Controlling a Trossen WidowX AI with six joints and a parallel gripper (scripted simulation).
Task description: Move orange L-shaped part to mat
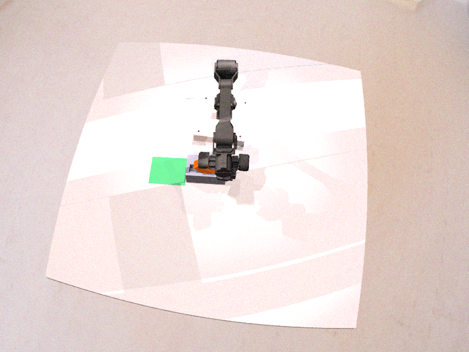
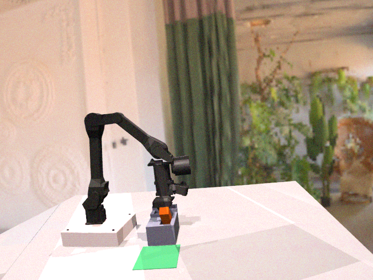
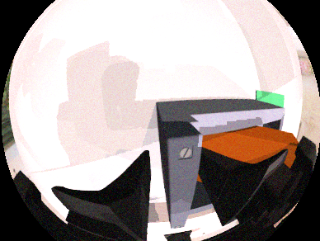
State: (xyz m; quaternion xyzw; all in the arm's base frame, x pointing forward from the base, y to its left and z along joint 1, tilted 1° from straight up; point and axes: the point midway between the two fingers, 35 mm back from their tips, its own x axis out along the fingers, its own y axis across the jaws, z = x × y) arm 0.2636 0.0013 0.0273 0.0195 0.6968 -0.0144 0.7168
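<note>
Now: gripper tip 10 mm past the orange L-shaped part, 50 mm to the left of it and 10 mm below it. The rest, counted from my gripper tip: green mat: 20 mm behind, 220 mm to the right, 50 mm below.
</note>
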